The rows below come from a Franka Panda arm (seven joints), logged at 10 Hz.
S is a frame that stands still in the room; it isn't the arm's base.
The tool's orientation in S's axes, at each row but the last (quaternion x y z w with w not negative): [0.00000 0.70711 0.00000 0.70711]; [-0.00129 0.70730 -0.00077 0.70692]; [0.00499 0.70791 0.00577 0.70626]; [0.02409 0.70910 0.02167 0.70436]
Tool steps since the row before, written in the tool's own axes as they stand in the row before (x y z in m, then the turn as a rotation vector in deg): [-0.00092 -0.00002 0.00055 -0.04 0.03 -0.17]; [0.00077 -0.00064 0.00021 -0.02 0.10 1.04]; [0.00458 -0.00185 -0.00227 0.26 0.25 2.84]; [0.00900 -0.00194 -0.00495 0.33 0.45 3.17]
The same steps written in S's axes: [0.00055 -0.00002 0.00092 -0.17 0.03 0.04]; [0.00021 -0.00064 -0.00077 1.04 0.10 0.02]; [-0.00228 -0.00178 -0.00460 2.84 0.26 -0.26]; [-0.00502 -0.00134 -0.00907 3.17 0.46 -0.32]
